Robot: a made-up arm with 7 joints. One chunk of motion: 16 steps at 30 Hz.
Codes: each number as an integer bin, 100 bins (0 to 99) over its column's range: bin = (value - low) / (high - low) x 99, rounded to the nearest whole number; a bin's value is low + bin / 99 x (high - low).
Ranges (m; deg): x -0.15..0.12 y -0.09..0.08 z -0.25..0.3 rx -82..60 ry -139..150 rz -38..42
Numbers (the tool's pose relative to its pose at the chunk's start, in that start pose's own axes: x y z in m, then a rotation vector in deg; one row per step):
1: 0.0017 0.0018 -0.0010 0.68 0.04 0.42
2: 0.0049 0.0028 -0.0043 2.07 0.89 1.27
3: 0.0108 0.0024 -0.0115 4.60 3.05 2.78
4: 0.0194 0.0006 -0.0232 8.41 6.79 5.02
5: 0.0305 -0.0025 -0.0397 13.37 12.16 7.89
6: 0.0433 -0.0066 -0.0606 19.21 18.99 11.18
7: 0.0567 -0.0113 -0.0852 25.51 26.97 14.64
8: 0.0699 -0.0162 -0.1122 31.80 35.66 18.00
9: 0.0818 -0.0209 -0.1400 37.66 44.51 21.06
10: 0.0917 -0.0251 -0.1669 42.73 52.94 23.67
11: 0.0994 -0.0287 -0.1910 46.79 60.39 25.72
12: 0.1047 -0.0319 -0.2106 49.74 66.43 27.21
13: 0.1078 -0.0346 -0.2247 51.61 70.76 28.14
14: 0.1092 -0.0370 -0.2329 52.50 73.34 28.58
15: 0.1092 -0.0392 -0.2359 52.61 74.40 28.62
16: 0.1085 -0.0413 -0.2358 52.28 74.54 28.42
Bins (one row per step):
1: 56 53 45 58 48 48
2: 57 54 44 59 48 49
3: 59 54 43 60 49 50
4: 62 53 41 63 50 53
5: 66 51 38 66 52 57
6: 71 49 34 71 54 61
7: 76 46 30 75 57 65
8: 81 43 25 79 60 69
9: 85 40 20 83 63 73
10: 89 38 15 87 66 76
11: 91 36 11 90 68 79
12: 93 34 7 92 70 81
13: 95 32 5 93 72 82
14: 95 31 3 94 73 82
15: 95 30 3 94 73 82
16: 95 28 3 94 73 82

